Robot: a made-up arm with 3 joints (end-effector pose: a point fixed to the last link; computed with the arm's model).
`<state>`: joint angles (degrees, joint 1 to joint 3).
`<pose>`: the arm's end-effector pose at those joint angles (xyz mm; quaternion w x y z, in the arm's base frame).
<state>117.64 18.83 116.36</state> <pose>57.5 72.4 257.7 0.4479 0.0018 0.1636 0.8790</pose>
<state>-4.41 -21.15 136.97</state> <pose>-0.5 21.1 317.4 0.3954 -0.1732 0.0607 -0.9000</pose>
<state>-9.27 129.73 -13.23</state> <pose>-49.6 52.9 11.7 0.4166 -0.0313 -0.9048 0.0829</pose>
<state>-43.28 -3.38 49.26</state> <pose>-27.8 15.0 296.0 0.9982 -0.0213 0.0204 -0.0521</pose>
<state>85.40 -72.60 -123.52</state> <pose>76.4 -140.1 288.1 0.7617 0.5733 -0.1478 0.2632</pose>
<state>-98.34 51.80 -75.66</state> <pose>-55.8 -137.3 173.8 0.0471 0.0859 -0.4283 0.8983</pose>
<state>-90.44 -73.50 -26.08</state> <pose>-66.7 159.9 244.4 0.4215 -0.3187 0.5064 0.6814</pose>
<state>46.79 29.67 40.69</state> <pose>-31.4 82.8 247.3 0.6984 -0.0136 -0.2557 -0.6683</pose>
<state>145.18 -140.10 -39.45</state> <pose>-107.3 -159.8 75.7 0.2060 0.9392 -0.0380 -0.2720</pose>
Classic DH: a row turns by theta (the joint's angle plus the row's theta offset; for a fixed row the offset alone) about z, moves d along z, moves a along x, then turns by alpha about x. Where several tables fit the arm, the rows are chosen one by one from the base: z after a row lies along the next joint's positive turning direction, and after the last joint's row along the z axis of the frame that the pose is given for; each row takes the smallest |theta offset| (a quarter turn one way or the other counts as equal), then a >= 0, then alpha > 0; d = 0 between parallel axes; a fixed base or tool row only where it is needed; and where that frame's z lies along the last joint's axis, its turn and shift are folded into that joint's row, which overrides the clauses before.
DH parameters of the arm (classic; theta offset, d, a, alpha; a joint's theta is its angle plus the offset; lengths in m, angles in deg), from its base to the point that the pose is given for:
base (fixed): 0 0 0 180
joint 1: 0 -0.147 0.037 -90
joint 2: 0 -0.046 -0.08 90
joint 3: -15.95 0 0.0291 180
tool (fixed): -15.95 0.146 0 0

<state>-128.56 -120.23 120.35</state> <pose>-143.0 150.8 148.9 0.4970 -0.7149 -0.4905 0.0357</pose>
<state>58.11 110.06 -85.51</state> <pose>25.9 99.4 16.3 0.5568 -0.7785 -0.2558 0.1357</pose>
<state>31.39 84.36 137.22</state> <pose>-89.4 79.3 66.7 0.0735 0.5357 -0.4049 -0.7374</pose>
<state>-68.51 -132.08 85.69</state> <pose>53.0 185.7 101.1 0.4015 -0.8908 0.2040 -0.0607</pose>
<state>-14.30 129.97 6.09</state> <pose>-53.2 39.0 13.9 0.4218 0.1604 -0.8919 0.0303</pose>
